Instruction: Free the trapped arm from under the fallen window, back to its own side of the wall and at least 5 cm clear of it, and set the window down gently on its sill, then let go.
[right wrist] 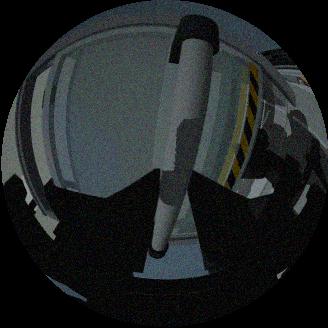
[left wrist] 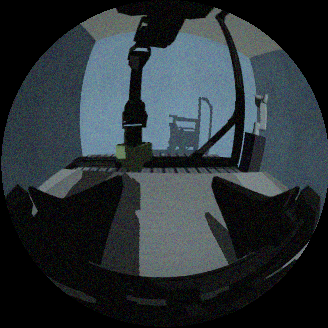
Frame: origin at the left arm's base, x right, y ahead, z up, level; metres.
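Seen in the pictures: left gripper, fingertip midpoint: [left wrist: 168, 181]; right gripper, fingertip midpoint: [right wrist: 173, 174]; right arm's base, link origin: [left wrist: 133, 143].
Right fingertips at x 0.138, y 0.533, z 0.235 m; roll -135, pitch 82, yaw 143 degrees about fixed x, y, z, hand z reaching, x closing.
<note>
Offsets run from my right fingertips to a thing's middle. "spot": to the spot under its first point. Level surfaces: height alone.
The window shows large in the right wrist view, with a clear pane @(dx +0.007, dy -0.013, dz +0.042 m) [right wrist: 115, 110], a grey frame and a long grey handle bar @(spot: dx -0.071, dy +0.017, dz +0.003 m) [right wrist: 196, 75] with black ends. My right gripper [right wrist: 173, 174] is shut on the handle bar, near its lower part. My left gripper [left wrist: 168, 181] is open, with nothing between its fingers, above a pale surface @(dz -0.251 m) [left wrist: 175, 220]. Dark arm-like shapes [right wrist: 272, 147] show at the right of the right wrist view, beside the window; their contact with it is too dark to tell. The sill cannot be made out clearly.
A yellow and black striped strip @(spot: dx -0.025, dy -0.035, dz -0.092 m) [right wrist: 242, 145] shows at the window's right side. In the left wrist view, a dark arm [left wrist: 134, 87] rises by a green block [left wrist: 136, 155]. A dark post [left wrist: 240, 100] with a brace and a pale far robot [left wrist: 262, 117] stand at right.
</note>
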